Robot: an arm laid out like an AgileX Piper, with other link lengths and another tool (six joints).
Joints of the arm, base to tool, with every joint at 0 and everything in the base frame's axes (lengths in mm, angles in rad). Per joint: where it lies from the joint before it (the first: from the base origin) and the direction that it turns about. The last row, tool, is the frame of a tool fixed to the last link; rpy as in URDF.
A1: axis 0 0 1 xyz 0 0 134.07
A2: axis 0 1 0 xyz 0 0 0
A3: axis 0 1 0 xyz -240.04 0 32.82
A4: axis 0.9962 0 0.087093 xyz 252.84 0 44.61
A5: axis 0 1 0 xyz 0 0 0
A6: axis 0.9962 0 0.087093 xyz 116.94 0 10.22
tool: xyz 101.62 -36 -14.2 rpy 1.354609 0.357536 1.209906
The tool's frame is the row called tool.
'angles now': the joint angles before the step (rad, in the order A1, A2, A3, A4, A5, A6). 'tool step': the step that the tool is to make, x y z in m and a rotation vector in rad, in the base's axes. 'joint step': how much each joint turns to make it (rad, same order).
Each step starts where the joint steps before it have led.
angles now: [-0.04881, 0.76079, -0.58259, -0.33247, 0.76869, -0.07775]
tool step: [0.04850, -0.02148, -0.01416, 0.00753, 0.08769, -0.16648]
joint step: [-0.00385, 0.39673, -0.21023, -0.16466, -0.02580, 0.27069]
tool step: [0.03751, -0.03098, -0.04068, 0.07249, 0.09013, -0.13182]
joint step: [-0.11626, 0.33604, -0.19709, 0.04870, -0.03972, 0.01995]
